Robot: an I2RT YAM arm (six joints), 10 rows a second.
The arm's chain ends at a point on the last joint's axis. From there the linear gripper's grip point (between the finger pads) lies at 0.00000 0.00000 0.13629 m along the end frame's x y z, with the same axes.
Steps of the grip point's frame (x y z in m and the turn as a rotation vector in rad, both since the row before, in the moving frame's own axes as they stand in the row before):
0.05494 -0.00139 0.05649 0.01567 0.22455 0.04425
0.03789 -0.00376 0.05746 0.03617 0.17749 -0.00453
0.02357 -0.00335 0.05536 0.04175 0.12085 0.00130
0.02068 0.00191 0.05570 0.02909 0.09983 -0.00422
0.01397 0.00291 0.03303 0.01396 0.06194 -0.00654
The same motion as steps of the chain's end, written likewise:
0.02456 0.00005 0.05993 0.01567 0.22455 0.04425
0.01384 0.00120 0.05969 0.03617 0.17749 -0.00453
0.00714 0.00231 0.05647 0.04175 0.12085 0.00130
0.00711 0.00590 0.05644 0.02909 0.09983 -0.00422
0.00554 0.00484 0.03330 0.01396 0.06194 -0.00654

